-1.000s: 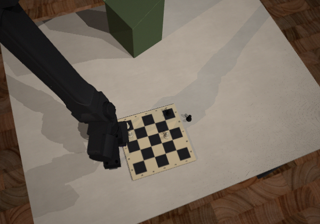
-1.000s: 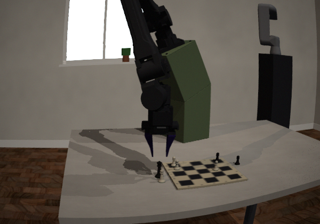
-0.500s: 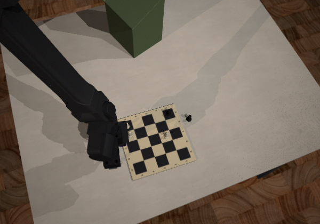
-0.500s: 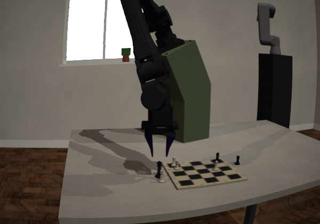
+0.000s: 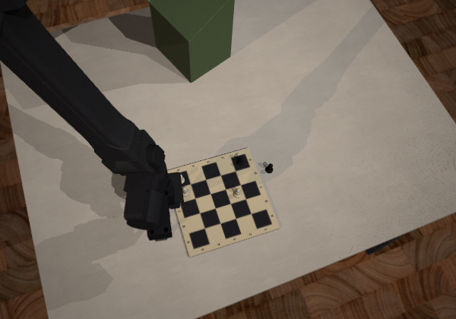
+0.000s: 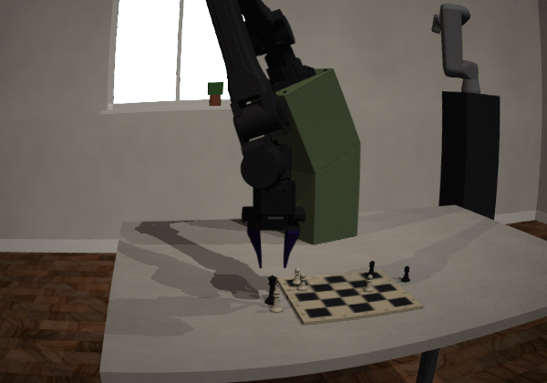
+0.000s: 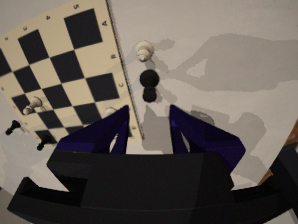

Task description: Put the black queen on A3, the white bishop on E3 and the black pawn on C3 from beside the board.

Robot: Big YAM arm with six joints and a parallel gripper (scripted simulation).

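Now: the black queen 5 cm below my hand. Round my hand: chessboard (1 cm ahead, 14 cm to the left, 7 cm below); then white bishop (4 cm ahead, 5 cm below).
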